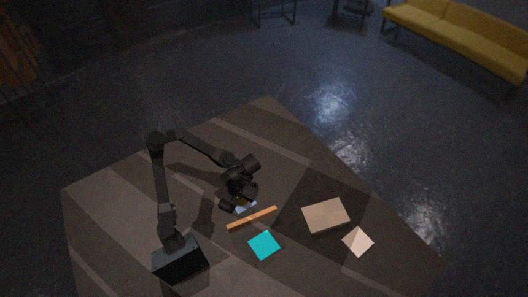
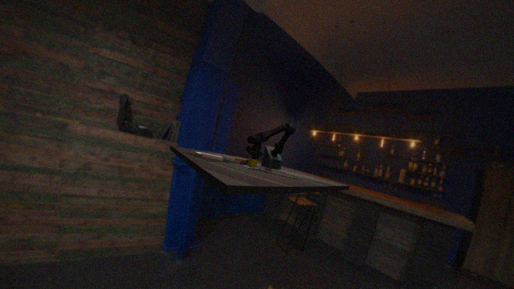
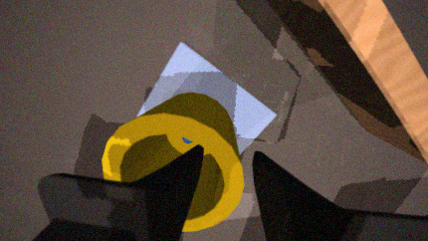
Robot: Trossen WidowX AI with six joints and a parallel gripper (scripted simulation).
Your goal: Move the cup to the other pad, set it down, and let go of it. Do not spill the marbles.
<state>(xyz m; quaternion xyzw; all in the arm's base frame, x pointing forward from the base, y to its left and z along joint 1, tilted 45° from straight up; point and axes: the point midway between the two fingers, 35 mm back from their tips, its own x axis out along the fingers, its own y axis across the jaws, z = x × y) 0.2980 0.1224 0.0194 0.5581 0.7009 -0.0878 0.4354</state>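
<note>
The green marble lies 40 mm ahead of my gripper tip and 20 mm below it. Also, from my gripper tip: yellow cup: 20 mm ahead, 10 mm to the left; blue marble: 30 mm ahead, 20 mm to the left, 20 mm below; lilac pad: 50 mm below, 20 mm ahead, 10 mm to the left.
</note>
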